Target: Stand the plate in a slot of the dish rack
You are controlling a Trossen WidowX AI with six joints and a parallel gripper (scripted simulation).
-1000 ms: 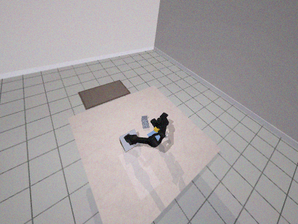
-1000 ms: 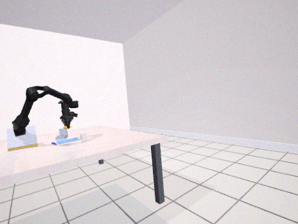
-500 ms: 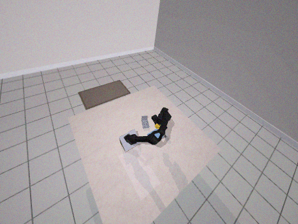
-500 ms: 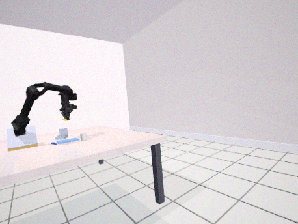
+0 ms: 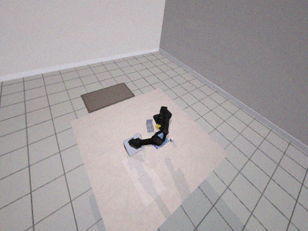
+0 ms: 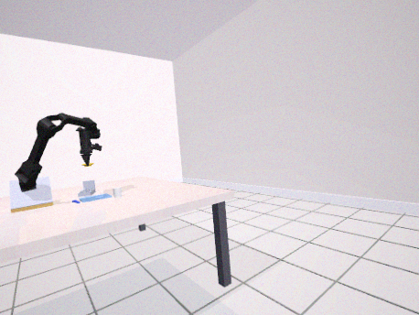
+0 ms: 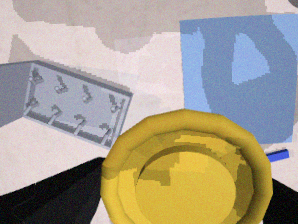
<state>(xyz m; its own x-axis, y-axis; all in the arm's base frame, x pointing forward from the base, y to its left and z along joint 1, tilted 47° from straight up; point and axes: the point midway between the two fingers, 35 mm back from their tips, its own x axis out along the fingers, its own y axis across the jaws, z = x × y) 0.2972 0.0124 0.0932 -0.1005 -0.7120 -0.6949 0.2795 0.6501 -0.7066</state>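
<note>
Now: the dish rack 10 mm ahead of my gripper tip, 130 mm to the left of it and 160 mm below it. From my gripper tip the other things lie so: white cup: 100 mm ahead, 160 mm to the right, 160 mm below; blue mat: 70 mm to the right, 180 mm below; yellow plate: 10 mm above.
</note>
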